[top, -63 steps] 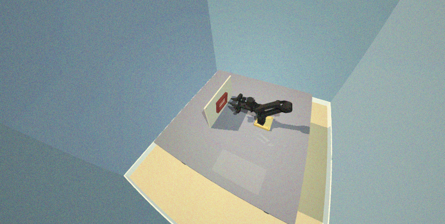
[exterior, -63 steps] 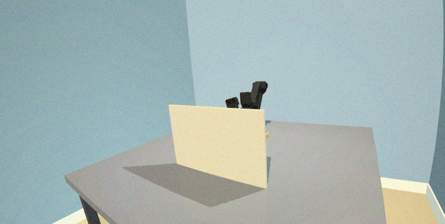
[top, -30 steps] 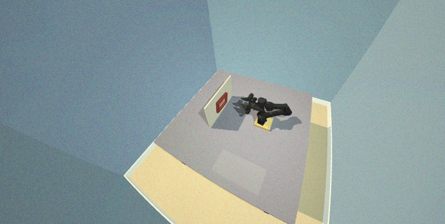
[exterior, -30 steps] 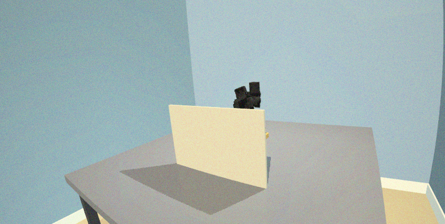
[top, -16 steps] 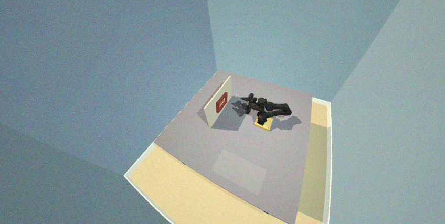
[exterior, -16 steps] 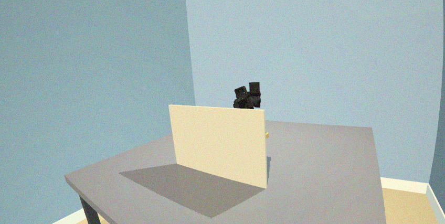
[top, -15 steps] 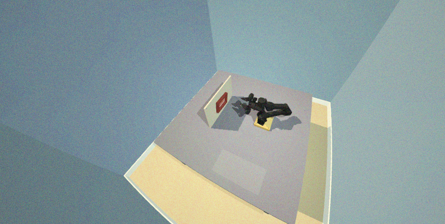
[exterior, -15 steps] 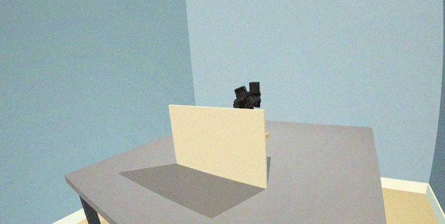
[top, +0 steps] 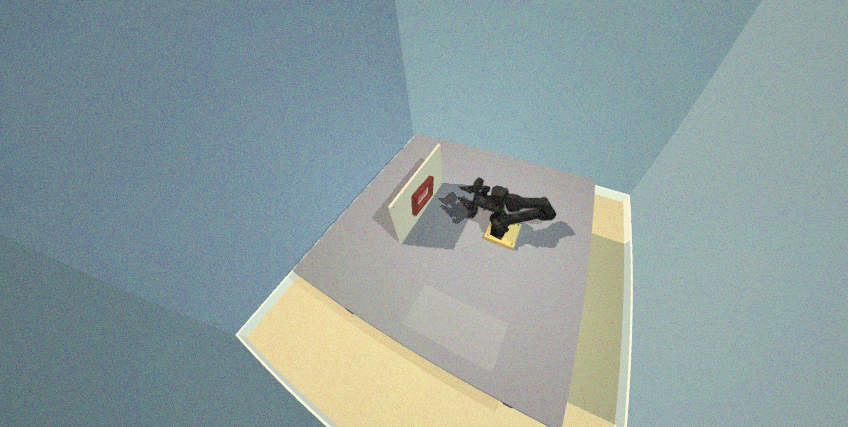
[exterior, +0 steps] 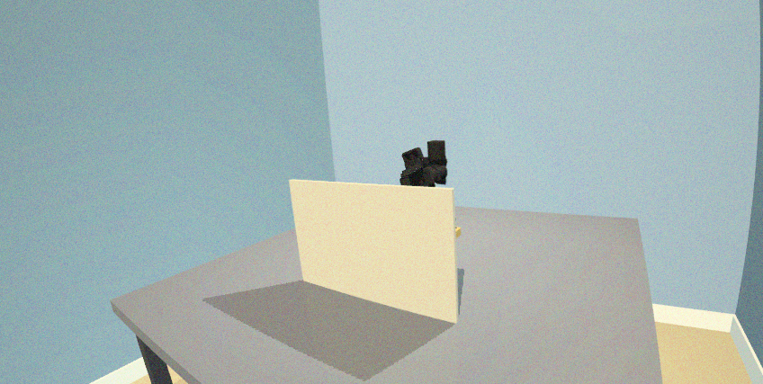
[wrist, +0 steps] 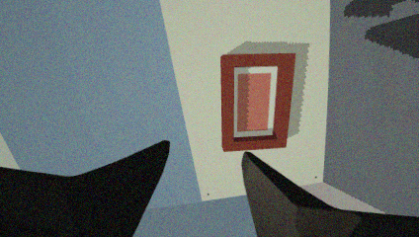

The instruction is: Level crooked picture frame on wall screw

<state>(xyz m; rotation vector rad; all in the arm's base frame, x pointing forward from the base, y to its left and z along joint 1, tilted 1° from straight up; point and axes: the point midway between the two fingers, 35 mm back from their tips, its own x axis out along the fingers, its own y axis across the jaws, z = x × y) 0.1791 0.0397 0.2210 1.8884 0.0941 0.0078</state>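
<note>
My gripper tip is 19 cm short of the dark red picture frame, 4 cm to the right of it and 9 cm above it. From my gripper tip the other things lie so: cream wall panel: 20 cm ahead, 3 cm to the left, 10 cm below.
</note>
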